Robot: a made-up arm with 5 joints. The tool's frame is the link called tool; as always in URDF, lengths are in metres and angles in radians.
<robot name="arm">
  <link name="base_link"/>
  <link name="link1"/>
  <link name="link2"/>
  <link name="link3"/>
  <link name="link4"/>
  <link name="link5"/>
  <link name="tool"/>
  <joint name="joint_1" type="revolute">
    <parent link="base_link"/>
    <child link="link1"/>
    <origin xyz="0.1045 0 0.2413" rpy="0 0 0"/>
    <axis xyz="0 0 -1"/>
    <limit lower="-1.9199" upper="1.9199" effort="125" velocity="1"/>
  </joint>
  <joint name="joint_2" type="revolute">
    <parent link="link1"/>
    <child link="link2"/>
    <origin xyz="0.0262 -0.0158 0.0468" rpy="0 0 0"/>
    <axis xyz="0 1 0"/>
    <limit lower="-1.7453" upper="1.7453" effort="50" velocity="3.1"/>
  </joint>
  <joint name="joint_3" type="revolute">
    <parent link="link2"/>
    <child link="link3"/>
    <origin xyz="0.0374 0 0.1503" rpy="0 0 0"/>
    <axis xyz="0 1 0"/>
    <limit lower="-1.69" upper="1.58" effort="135" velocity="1.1"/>
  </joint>
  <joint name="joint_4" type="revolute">
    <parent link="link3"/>
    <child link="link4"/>
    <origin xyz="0.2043 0 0.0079" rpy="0 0 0"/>
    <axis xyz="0 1 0"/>
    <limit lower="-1.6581" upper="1.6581" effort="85" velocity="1.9"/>
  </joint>
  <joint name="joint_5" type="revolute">
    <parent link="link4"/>
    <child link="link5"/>
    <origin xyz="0.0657 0.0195 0" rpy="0 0 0"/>
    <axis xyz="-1 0 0"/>
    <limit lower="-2.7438" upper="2.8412" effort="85" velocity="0.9"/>
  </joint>
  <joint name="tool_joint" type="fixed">
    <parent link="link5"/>
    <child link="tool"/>
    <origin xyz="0 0 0" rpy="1.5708 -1.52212 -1.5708"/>
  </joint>
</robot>
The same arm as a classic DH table. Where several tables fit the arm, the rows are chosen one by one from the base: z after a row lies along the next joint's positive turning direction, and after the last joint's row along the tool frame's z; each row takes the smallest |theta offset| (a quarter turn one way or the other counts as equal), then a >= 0, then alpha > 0; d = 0 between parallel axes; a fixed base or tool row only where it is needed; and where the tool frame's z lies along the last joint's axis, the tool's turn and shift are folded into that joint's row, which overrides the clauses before.
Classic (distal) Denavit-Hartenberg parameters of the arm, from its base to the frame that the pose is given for. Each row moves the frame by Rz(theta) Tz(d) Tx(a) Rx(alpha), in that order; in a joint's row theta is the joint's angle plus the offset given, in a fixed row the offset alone. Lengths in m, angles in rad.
base (fixed): d 0, theta offset 0, a 0.1045, alpha 3.1416
joint_1: d -0.2881, theta offset 0, a 0.0262, alpha 1.5708
joint_2: d 0, theta offset -1.3269, a 0.1549, alpha 0
joint_3: d 0, theta offset 1.2883, a 0.2045, alpha 0
joint_4: d 0.0037, theta offset -1.5321, a 0, alpha 1.5708
joint_5: d -0.0657, theta offset -0.0487, a 0, alpha 0
Joint limits (rad, base to tool): -1.9199..1.9199 -1.7453..1.7453 -1.69..1.58 -1.6581..1.6581 -2.7438..2.8412

